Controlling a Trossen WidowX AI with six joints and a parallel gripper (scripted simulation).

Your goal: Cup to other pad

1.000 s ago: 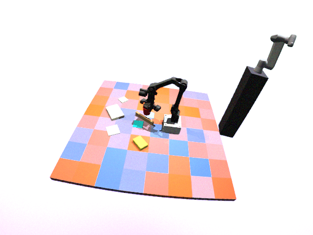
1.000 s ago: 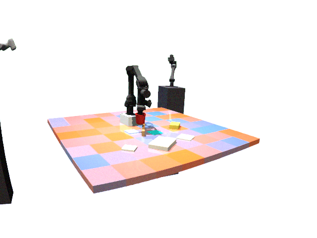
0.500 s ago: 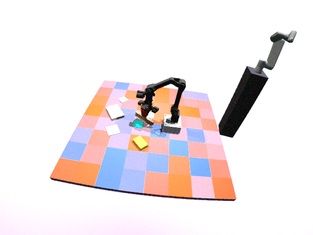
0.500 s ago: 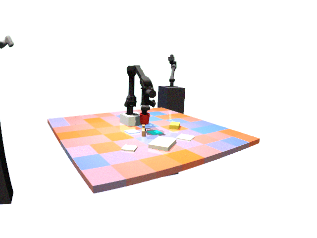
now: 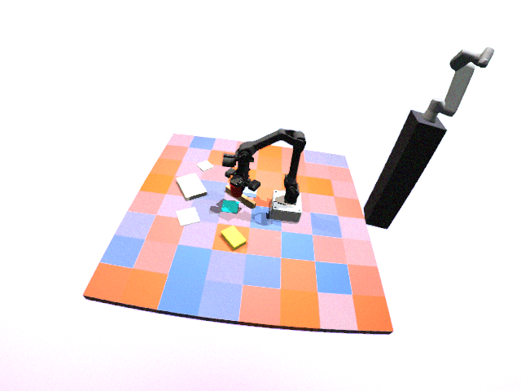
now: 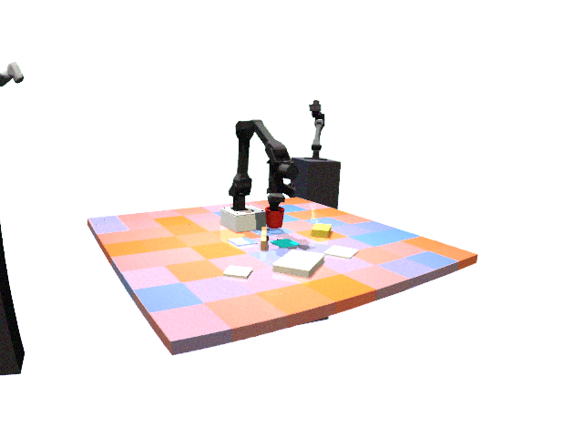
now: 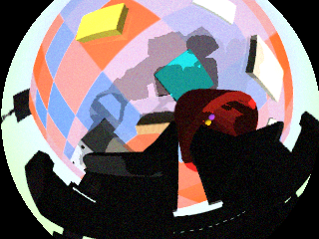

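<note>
Right now my gripper tip is 5 cm short of the cyan pad, 3 cm to the right of it and 11 cm above it. The rest, counted from my gripper tip: yellow block (3 cm behind, 24 cm to the left, 8 cm below); then wooden bar (1 cm ahead, 5 cm to the right, 9 cm below); then red cup (3 cm ahead, 1 cm to the right).
</note>
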